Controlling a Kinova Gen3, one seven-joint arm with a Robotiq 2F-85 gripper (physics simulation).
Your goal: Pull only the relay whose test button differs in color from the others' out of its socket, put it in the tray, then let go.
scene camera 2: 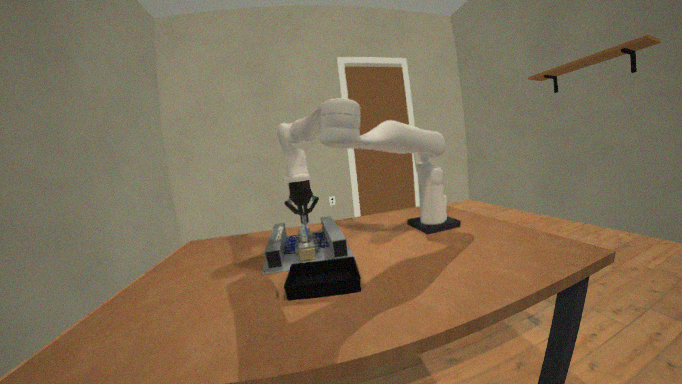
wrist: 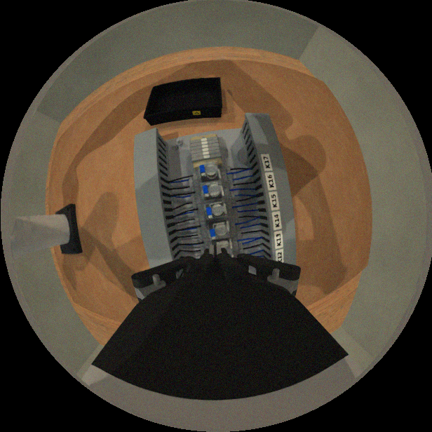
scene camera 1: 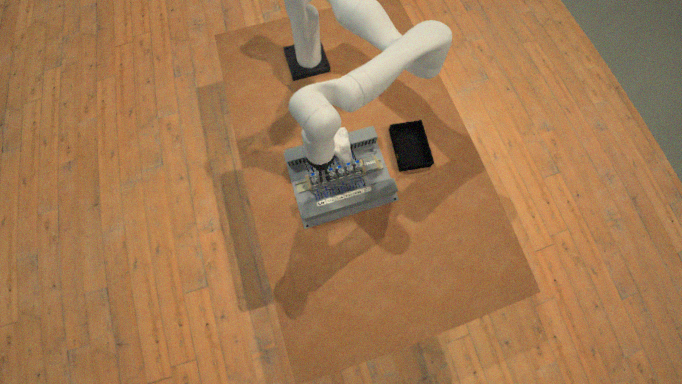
Labels:
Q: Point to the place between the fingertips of the gripper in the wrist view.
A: At 215, 251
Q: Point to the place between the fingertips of the gripper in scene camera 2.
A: At 305, 224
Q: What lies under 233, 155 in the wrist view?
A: A grey panel.

